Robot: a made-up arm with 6 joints. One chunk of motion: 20 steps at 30 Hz.
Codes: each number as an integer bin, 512 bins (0 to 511) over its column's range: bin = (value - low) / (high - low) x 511, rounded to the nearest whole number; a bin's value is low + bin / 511 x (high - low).
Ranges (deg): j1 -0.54..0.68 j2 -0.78..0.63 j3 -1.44..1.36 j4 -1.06..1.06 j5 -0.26..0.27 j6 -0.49..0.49
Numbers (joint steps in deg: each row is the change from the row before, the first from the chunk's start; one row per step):
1: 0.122 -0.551 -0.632 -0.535 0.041 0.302
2: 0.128 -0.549 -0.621 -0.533 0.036 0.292
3: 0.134 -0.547 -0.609 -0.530 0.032 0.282
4: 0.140 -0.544 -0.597 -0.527 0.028 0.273
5: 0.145 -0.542 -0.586 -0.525 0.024 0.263
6: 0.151 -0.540 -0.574 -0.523 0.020 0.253
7: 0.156 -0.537 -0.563 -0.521 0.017 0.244
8: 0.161 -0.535 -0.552 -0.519 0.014 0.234
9: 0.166 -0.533 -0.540 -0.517 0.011 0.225
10: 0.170 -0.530 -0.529 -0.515 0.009 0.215
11: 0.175 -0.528 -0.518 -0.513 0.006 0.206
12: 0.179 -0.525 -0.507 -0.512 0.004 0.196
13: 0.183 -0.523 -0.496 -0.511 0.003 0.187
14: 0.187 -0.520 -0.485 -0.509 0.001 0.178
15: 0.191 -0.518 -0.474 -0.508 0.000 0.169
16: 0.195 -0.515 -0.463 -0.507 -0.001 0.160
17: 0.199 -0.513 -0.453 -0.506 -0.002 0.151
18: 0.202 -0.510 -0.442 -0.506 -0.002 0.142
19: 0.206 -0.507 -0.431 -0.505 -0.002 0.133
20: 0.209 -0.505 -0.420 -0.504 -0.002 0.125
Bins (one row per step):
1: 277 83 147 127 290 413
2: 280 84 149 127 285 408
3: 282 84 152 128 282 403
4: 285 86 154 128 278 398
5: 287 86 156 129 274 393
6: 289 87 158 129 270 387
7: 292 88 160 130 267 383
8: 294 89 162 130 264 378
9: 296 90 164 131 261 373
10: 297 91 166 131 259 368
11: 299 91 168 132 256 363
12: 301 92 170 132 255 358
13: 303 93 172 132 254 353
14: 305 94 174 133 252 348
15: 306 95 176 133 251 344
16: 308 96 178 133 250 339
17: 310 97 180 134 249 334
18: 311 98 182 134 249 330
19: 312 99 184 134 249 325
20: 314 100 186 134 249 321

